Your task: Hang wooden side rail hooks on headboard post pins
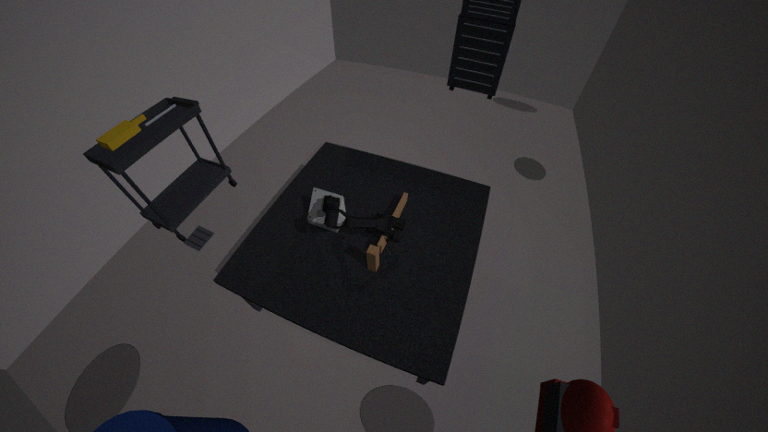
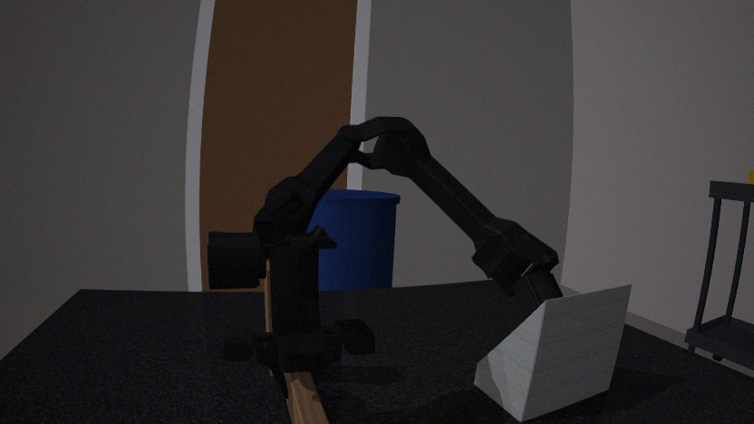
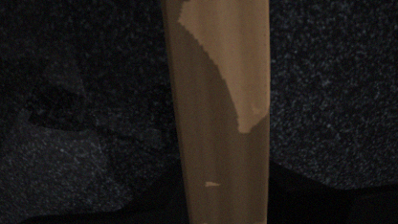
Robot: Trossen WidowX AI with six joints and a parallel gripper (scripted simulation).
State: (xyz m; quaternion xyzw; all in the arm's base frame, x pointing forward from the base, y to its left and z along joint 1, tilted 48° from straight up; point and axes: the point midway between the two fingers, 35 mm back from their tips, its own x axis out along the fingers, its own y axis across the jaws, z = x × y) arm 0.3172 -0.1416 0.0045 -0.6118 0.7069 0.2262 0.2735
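The wooden headboard post lies 2 cm behind my gripper tip, 15 cm to the right of it and 5 cm above it.
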